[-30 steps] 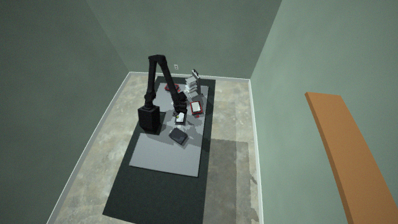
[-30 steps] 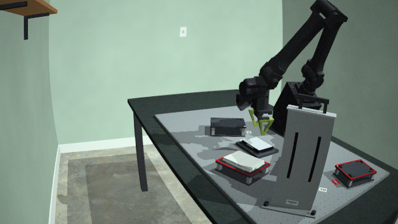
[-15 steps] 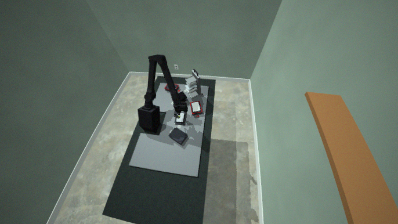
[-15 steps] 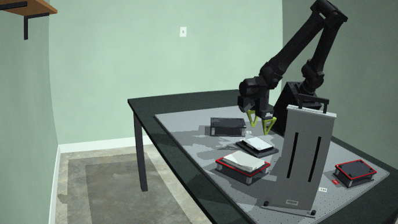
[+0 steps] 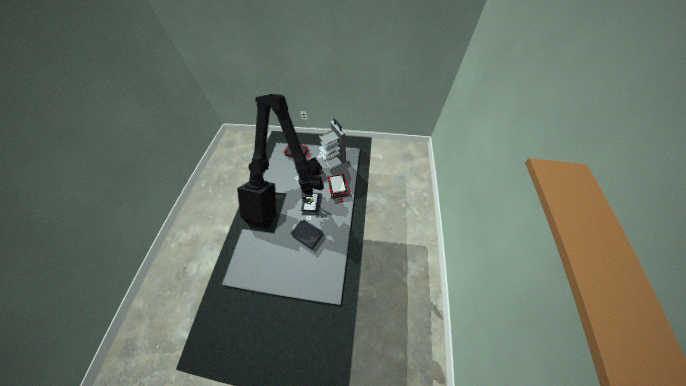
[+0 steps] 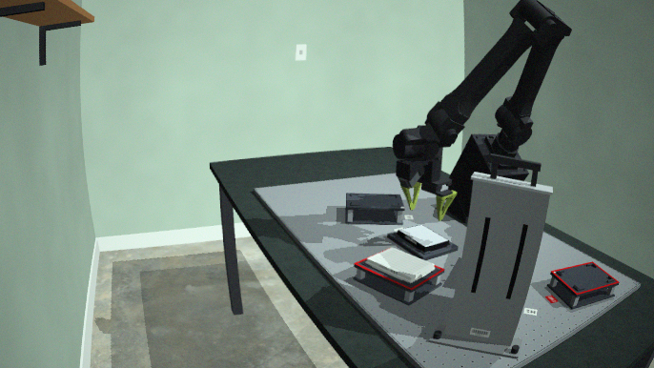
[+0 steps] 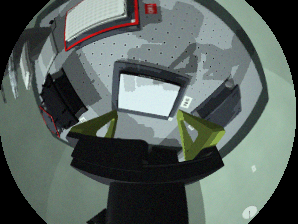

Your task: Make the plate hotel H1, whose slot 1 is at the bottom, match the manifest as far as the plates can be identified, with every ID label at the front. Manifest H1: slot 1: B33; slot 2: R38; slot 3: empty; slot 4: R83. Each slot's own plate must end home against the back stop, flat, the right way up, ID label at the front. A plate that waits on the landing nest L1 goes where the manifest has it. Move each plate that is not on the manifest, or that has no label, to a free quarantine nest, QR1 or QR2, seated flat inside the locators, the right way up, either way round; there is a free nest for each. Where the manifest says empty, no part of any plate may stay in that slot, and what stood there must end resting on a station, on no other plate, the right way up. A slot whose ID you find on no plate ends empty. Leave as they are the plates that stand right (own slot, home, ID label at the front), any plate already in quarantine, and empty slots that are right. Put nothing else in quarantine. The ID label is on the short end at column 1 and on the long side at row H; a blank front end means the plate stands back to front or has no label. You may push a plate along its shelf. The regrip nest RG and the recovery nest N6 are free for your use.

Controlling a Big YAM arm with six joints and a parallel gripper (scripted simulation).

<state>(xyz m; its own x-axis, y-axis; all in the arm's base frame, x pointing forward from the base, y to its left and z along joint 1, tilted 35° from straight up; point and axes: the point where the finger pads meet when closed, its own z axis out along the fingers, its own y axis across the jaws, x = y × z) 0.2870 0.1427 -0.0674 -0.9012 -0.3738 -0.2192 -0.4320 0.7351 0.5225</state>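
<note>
My gripper is now 100 mm to the left of the N6 label, 90 mm above it and 20 mm short of it. Round my hand: plate (380 mm to the left, 60 mm above, 10 mm ahead); then plate hotel H1 (440 mm to the left, 60 mm ahead, 60 mm above).
</note>
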